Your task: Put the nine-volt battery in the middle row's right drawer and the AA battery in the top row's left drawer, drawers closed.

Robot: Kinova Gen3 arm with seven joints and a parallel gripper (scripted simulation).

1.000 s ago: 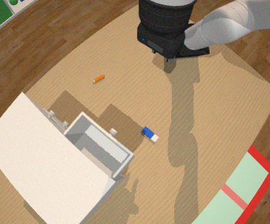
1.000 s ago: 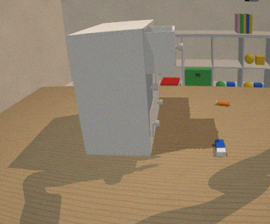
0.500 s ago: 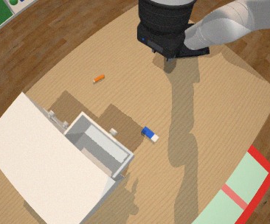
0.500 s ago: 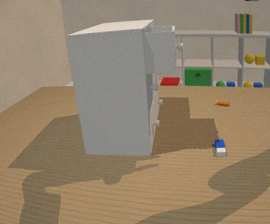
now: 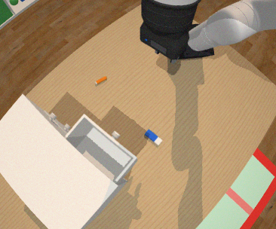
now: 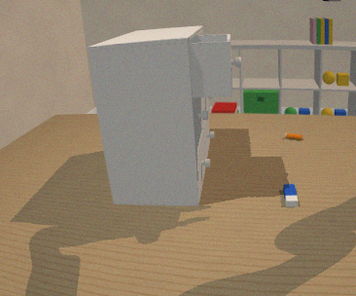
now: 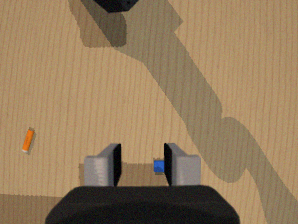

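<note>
The orange AA battery lies 38 cm below my hand, 25 cm to the right of it and 3 cm ahead of it. The rest, counted from my hand: blue-and-white nine-volt battery 39 cm below, 8 cm ahead, 6 cm to the left.
</note>
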